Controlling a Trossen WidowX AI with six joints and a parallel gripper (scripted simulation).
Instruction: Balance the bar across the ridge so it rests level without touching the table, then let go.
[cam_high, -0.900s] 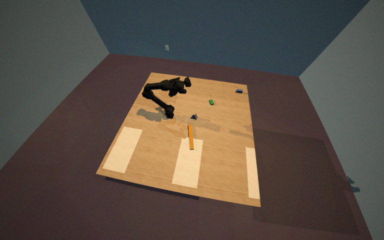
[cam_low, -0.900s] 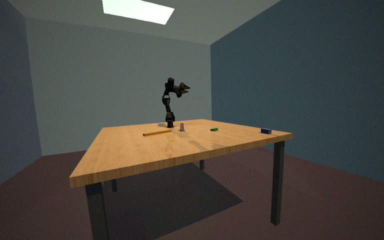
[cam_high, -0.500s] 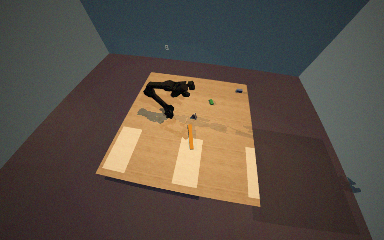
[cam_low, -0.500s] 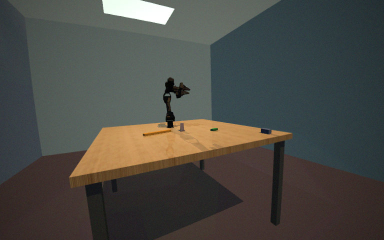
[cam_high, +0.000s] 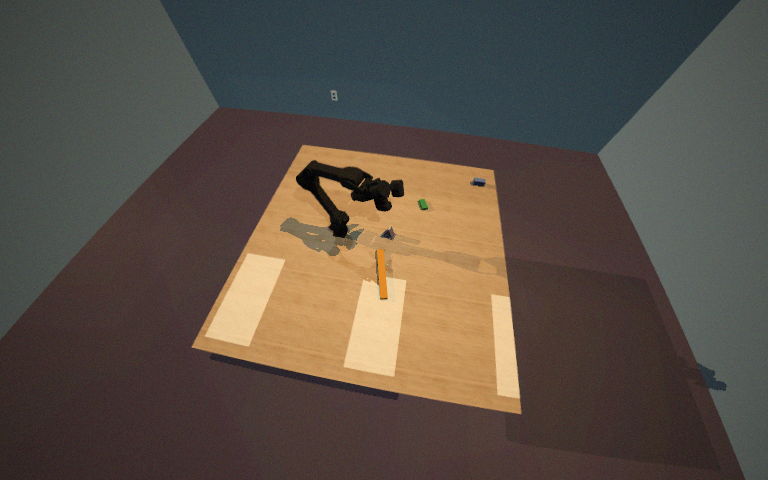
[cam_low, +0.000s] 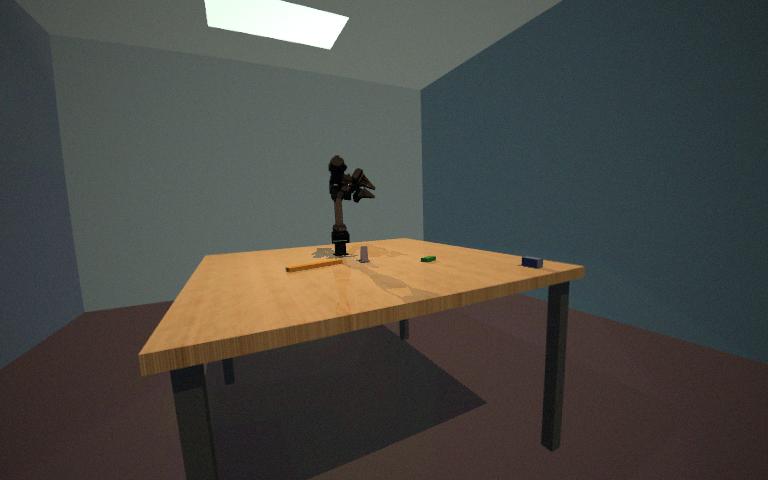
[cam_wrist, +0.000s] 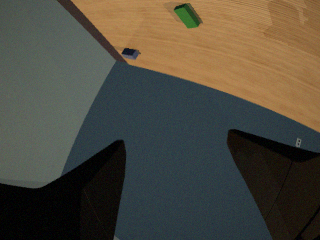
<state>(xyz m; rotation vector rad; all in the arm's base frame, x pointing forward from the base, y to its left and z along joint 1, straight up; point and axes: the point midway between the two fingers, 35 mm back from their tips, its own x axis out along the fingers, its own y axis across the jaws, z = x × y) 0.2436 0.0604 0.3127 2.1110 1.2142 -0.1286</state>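
My gripper tip is 10 mm past the orange bar, 280 mm to the left of it and 290 mm above it. From my gripper tip the other things lie so: blue block 480 mm ahead, 410 mm to the left, 280 mm below; then green block 150 mm ahead, 170 mm to the left, 290 mm below.
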